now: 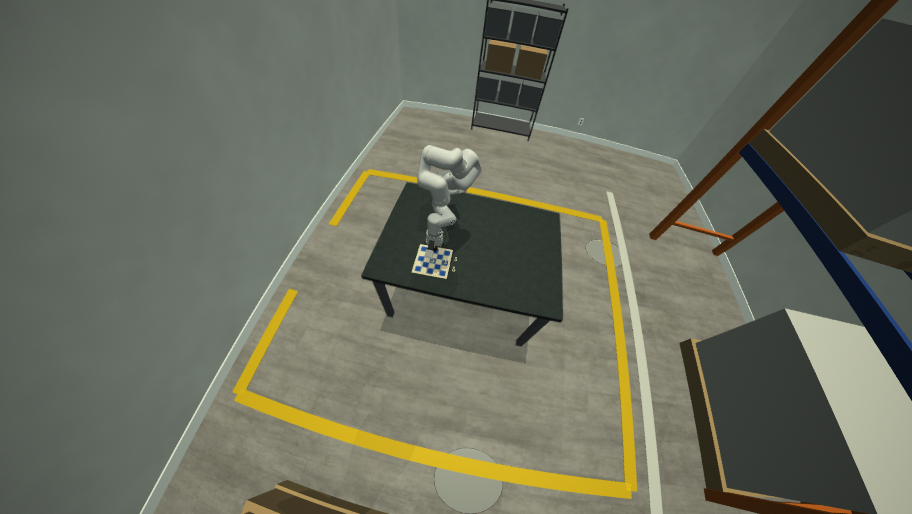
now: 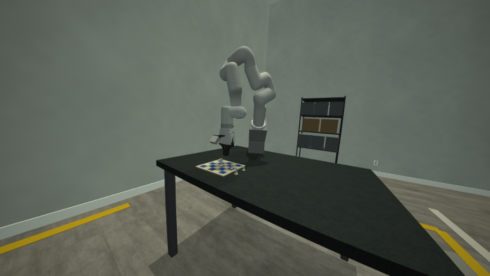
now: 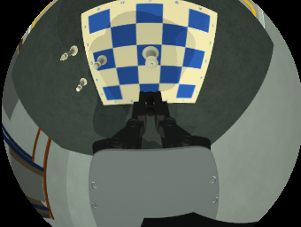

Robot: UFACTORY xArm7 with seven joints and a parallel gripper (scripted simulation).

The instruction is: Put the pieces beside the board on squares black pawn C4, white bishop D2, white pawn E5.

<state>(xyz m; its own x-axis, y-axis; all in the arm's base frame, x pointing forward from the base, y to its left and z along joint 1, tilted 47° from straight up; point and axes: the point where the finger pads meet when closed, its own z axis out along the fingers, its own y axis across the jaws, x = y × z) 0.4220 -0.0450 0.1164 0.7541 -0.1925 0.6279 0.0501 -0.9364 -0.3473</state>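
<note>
The white piece lies 40 mm ahead of my hand and 60 mm below it. The rest, counted from my hand: black pawn (10 mm below); then cream chessboard (40 mm ahead, 90 mm below).
</note>
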